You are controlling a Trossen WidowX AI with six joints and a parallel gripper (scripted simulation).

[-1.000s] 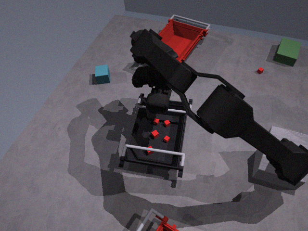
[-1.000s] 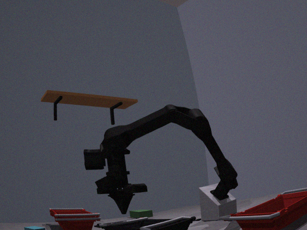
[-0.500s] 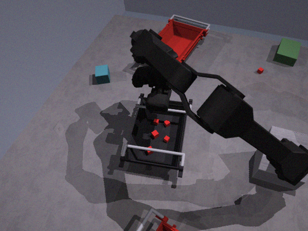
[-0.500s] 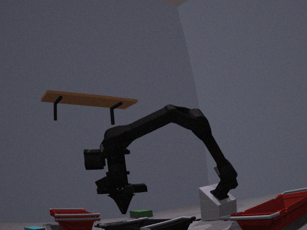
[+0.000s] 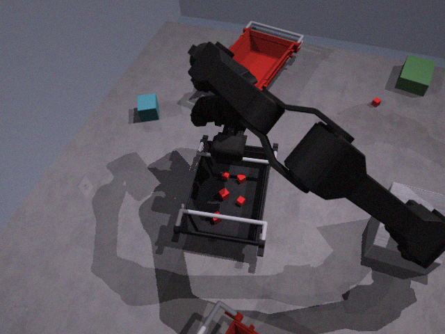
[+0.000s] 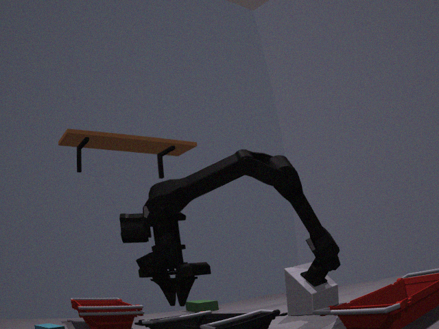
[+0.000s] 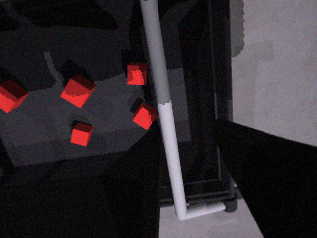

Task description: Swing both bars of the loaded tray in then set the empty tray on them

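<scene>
Right now the red tray is 200 mm behind my gripper tip, 440 mm to the left of it and 50 mm below it. Also, from my gripper tip: teal cube 290 mm ahead, 120 mm to the right, 70 mm below; then green cube 410 mm behind, 470 mm to the right, 70 mm below.
</scene>
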